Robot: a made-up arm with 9 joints. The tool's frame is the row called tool. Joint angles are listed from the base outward.
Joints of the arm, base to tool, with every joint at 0 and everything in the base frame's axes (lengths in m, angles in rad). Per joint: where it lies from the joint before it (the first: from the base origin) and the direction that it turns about. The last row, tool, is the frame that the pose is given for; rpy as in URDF.
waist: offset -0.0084 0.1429 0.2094 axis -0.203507 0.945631 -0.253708
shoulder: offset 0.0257 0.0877 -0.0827 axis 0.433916 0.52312 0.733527
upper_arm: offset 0.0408 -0.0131 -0.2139 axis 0 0 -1
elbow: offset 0.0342 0.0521 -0.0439 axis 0 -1 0
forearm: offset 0.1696 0.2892 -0.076 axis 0 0 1
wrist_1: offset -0.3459 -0.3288 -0.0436 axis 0 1 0
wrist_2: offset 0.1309 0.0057 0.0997 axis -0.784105 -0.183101 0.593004
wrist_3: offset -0.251 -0.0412 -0.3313 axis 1 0 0
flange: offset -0.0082 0.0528 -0.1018 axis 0 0 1
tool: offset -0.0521 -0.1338 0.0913 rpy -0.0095 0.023 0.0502
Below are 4 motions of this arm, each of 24 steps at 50 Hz.
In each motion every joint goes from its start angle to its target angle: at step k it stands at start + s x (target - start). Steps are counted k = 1, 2, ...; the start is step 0. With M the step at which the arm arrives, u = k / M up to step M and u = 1 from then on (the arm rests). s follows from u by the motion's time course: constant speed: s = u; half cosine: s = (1 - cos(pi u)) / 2; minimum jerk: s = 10 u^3 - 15 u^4 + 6 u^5.
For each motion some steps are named. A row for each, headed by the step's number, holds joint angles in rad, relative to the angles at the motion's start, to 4 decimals.
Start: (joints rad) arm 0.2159 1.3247 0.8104 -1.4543 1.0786 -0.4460 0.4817 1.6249 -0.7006
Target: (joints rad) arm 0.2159 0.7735 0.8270 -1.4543 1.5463 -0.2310 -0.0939 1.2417 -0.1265
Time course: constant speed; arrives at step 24
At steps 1, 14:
1: 0.0000 -0.0230 0.0007 0.0000 0.0195 0.0090 -0.0240 -0.0160 0.0239
14: 0.0000 -0.3215 0.0097 0.0000 0.2728 0.1254 -0.3358 -0.2235 0.3349

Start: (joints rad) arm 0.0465 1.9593 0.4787 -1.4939 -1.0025 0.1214 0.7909 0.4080 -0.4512
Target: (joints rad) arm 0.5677 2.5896 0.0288 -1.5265 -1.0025 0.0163 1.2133 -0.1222 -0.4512
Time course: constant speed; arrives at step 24
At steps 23, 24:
23: 0.4995 0.6040 -0.4312 -0.0312 0.0000 -0.1007 0.4048 -0.5081 0.0000
24: 0.5212 0.6303 -0.4499 -0.0326 0.0000 -0.1051 0.4224 -0.5302 0.0000

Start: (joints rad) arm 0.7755 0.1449 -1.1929 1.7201 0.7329 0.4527 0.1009 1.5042 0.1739
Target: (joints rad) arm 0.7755 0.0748 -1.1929 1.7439 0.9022 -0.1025 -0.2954 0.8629 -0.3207
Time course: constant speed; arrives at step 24
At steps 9, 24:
9: 0.0000 -0.0263 0.0000 0.0089 0.0635 -0.2082 -0.1486 -0.2405 -0.1855
24: 0.0000 -0.0701 0.0000 0.0238 0.1693 -0.5552 -0.3963 -0.6413 -0.4946

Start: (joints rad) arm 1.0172 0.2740 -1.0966 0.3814 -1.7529 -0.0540 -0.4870 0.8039 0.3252
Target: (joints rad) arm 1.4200 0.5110 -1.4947 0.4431 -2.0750 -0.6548 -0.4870 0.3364 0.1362
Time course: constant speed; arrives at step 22
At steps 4, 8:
4: 0.0732 0.0431 -0.0724 0.0112 -0.0586 -0.1092 0.0000 -0.0850 -0.0344
8: 0.1465 0.0862 -0.1448 0.0224 -0.1171 -0.2185 0.0000 -0.1700 -0.0687

